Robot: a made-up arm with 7 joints.
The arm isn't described. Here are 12 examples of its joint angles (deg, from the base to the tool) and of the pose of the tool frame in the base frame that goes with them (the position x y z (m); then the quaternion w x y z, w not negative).
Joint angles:
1: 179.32 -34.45 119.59 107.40 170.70 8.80 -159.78
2: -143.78 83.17 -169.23 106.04 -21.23 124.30 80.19
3: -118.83 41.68 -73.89 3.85 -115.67 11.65 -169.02
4: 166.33 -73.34 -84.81 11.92 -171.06 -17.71 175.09
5: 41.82 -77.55 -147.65 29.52 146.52 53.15 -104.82
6: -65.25 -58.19 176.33 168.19 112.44 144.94 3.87
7: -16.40 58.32 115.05 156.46 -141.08 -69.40 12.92
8: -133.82 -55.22 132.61 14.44 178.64 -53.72 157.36
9: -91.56 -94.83 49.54 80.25 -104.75 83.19 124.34
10: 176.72 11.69 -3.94 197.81 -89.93 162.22 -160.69
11: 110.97 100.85 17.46 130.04 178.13 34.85 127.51
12: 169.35 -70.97 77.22 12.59 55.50 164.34 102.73
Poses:
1: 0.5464 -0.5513 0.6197 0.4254 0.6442 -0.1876 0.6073
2: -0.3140 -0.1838 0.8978 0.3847 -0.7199 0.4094 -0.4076
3: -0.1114 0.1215 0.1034 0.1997 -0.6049 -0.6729 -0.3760
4: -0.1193 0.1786 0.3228 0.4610 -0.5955 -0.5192 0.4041
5: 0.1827 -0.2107 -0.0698 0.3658 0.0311 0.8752 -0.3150
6: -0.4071 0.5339 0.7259 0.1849 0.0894 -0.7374 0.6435
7: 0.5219 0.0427 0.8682 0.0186 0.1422 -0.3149 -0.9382
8: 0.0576 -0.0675 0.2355 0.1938 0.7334 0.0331 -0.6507
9: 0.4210 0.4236 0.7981 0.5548 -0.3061 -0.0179 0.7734
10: -0.0036 0.1294 0.9946 0.0599 -0.5127 0.8416 0.1588
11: -0.3870 0.6115 -0.2644 0.3549 -0.2068 -0.8170 -0.4047
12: 0.0307 -0.1995 0.2834 0.3191 0.5852 0.3870 0.6371
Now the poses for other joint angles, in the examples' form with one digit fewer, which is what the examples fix.
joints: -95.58 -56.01 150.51 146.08 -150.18 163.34 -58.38
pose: 0.163 0.636 0.721 0.782 0.573 -0.241 0.040
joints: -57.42 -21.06 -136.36 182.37 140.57 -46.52 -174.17
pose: -0.215 0.360 1.035 0.772 -0.289 -0.459 -0.330
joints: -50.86 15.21 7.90 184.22 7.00 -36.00 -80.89
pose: -0.027 -0.043 1.173 0.836 -0.193 -0.110 0.502
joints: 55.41 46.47 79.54 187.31 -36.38 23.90 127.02
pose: 0.460 0.462 1.006 0.770 -0.338 0.398 0.366
